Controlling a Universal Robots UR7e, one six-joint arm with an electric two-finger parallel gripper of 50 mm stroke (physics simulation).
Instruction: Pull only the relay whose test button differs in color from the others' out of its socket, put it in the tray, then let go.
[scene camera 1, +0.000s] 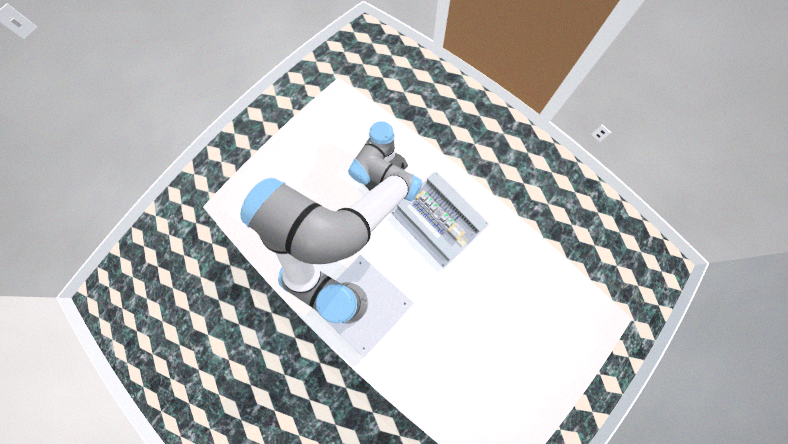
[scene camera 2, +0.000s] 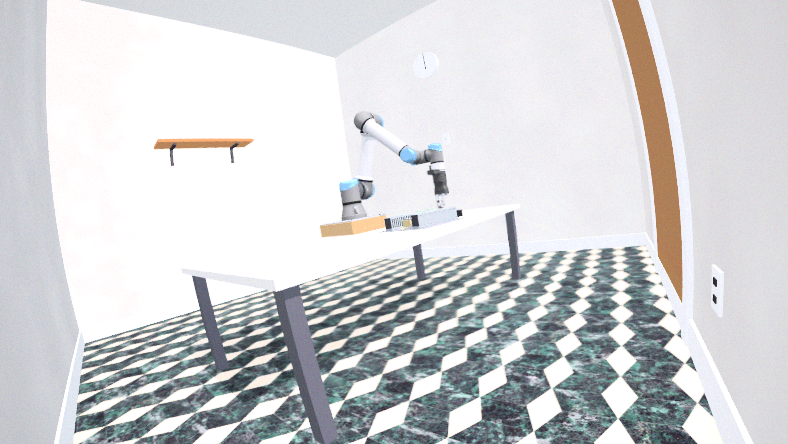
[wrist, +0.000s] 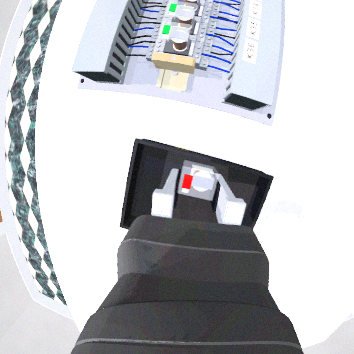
Note:
I see my gripper (wrist: 194, 182) and a relay panel (scene camera 1: 397, 214).

